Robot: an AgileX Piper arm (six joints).
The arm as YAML. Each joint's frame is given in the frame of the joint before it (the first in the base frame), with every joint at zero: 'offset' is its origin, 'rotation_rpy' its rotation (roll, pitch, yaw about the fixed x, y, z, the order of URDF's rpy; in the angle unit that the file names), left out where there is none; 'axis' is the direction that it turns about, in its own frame. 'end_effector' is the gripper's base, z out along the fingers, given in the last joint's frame.
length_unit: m
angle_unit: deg
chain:
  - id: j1
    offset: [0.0, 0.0, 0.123]
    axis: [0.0, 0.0, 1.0]
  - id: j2
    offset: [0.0, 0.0, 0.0]
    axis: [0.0, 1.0, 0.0]
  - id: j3
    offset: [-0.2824, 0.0, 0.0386]
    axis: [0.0, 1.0, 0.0]
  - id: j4
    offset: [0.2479, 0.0, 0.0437]
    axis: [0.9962, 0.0, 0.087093]
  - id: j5
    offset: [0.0, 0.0, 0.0]
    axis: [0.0, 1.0, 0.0]
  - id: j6
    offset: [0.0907, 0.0, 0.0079]
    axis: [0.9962, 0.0, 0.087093]
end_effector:
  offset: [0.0, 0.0, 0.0]
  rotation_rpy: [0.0, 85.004, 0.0]
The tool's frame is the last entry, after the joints.
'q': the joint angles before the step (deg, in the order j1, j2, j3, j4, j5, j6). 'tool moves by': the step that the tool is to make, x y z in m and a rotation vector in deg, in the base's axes. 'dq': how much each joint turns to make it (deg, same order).
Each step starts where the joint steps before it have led.
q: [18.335, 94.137, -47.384, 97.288, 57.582, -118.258]
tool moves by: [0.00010, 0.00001, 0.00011, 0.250, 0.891, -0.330]
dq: [0.000, 0.000, 0.001, 0.115, 0.000, 0.915]
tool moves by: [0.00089, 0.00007, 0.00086, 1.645, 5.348, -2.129]
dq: [0.001, 0.000, -0.001, 0.917, -0.058, 5.446]
